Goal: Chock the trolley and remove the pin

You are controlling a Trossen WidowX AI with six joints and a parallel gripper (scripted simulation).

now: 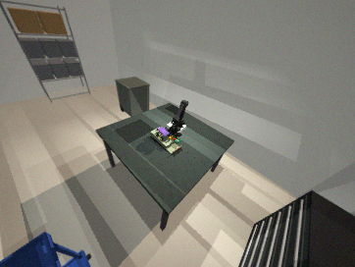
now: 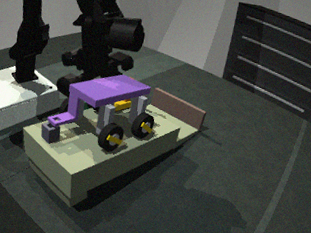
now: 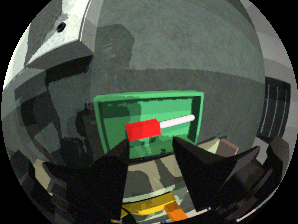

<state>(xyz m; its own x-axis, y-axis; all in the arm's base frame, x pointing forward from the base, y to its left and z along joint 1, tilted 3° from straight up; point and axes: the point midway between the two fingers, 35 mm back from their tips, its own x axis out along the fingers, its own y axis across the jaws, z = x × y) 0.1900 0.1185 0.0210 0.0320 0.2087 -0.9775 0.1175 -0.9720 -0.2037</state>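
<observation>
The red-headed stop pin is 10 mm behind my gripper tip, 20 mm to the left of it and 20 mm below it. Also, from my gripper tip: green tray (10 mm behind, 10 mm to the left, 40 mm below); ramp (140 mm ahead, 80 mm to the right, 10 mm above); yellow chock (80 mm ahead, 50 mm above).
</observation>
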